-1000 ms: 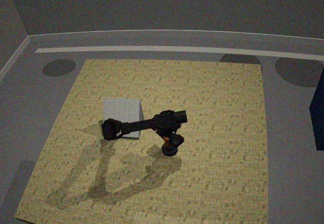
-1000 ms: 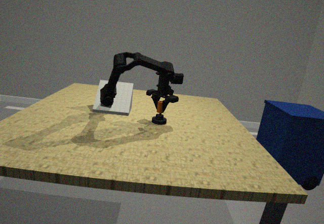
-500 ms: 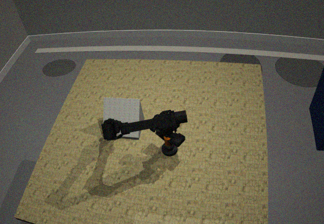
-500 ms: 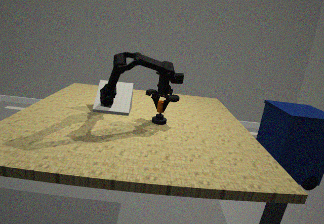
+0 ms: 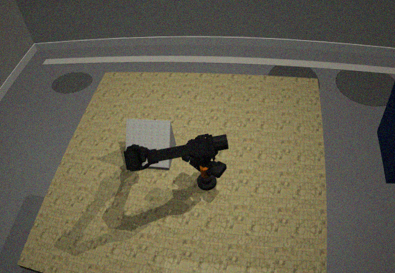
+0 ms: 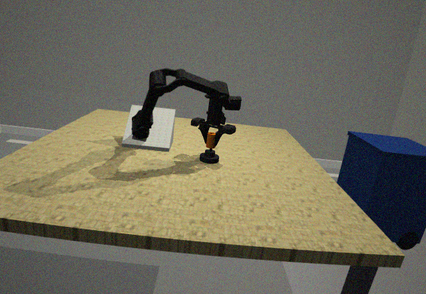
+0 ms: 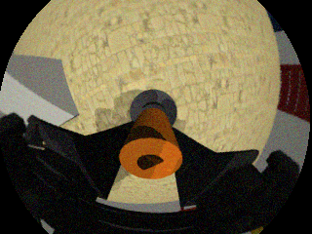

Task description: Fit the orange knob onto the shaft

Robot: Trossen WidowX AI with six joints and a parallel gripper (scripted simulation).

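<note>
My gripper tip is now 2 cm below the orange knob. Also, from my gripper tip: round pedestal: 4 cm below.
</note>
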